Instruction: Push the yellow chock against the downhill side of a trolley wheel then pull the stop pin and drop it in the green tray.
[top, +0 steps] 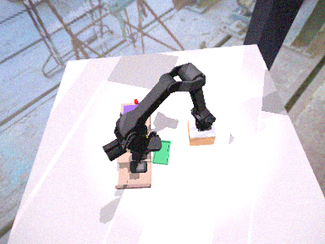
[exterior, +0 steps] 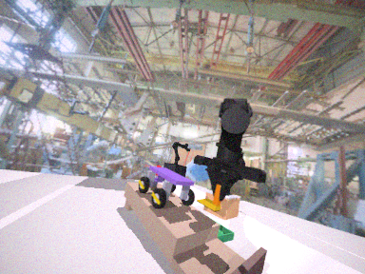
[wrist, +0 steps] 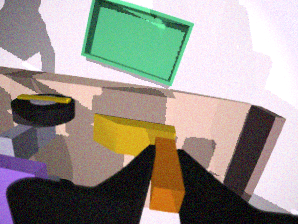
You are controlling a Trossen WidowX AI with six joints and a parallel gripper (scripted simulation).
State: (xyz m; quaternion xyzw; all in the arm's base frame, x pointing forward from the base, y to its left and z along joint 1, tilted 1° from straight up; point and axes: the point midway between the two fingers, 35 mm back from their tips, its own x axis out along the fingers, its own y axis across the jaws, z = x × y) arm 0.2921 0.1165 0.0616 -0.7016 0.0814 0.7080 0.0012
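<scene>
The red-headed stop pin is 27 cm to the right of my gripper tip and 1 cm above it. Also, from my gripper tip: green tray (13 cm below, 8 cm behind, 5 cm to the right); then yellow chock (2 cm to the right, 1 cm below); then purple trolley (16 cm to the right, 3 cm ahead, 1 cm below).
</scene>
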